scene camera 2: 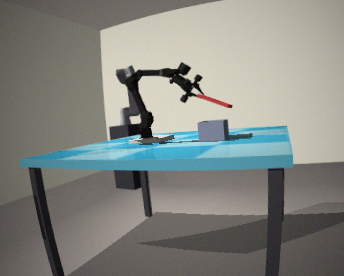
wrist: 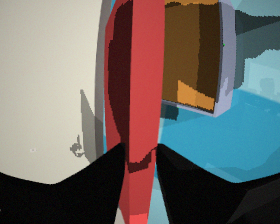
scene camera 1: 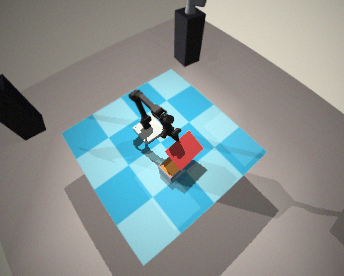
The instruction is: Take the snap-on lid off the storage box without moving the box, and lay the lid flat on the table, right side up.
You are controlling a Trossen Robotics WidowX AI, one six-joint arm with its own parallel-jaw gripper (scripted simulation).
Scene:
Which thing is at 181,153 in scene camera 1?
A red lid.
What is my gripper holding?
A red lid.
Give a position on a red lid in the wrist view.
134,44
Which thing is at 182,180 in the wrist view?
My gripper.

